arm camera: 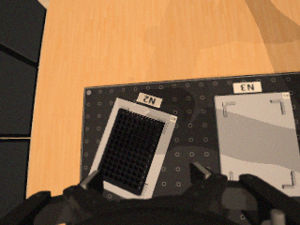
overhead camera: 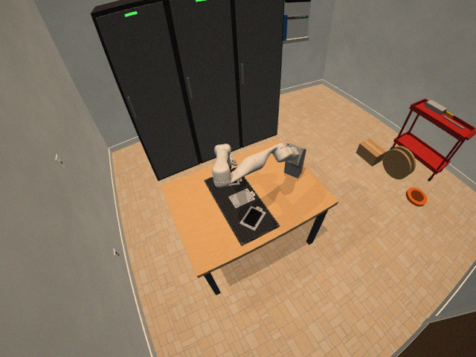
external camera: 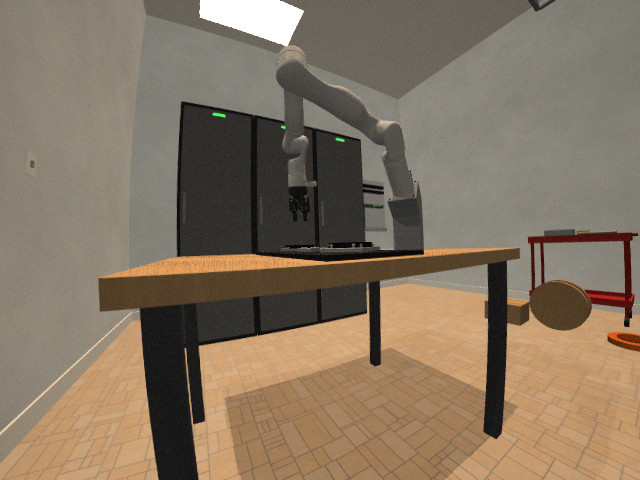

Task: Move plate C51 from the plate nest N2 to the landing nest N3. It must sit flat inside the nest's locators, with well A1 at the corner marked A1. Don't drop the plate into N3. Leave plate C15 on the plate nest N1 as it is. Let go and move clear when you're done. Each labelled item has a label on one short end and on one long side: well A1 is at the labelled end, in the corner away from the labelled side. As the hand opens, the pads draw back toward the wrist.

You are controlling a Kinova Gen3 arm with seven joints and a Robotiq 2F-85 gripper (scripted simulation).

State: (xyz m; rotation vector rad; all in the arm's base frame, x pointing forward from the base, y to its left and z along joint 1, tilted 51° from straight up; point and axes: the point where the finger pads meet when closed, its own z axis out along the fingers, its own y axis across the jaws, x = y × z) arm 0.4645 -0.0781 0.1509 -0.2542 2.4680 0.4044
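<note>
The plate nest N2 is 1 cm ahead of my hand, 5 cm to the right of it and 12 cm below it. The rest, counted from my hand: landing nest N3 (9 cm behind, 13 cm to the left, 12 cm below).
</note>
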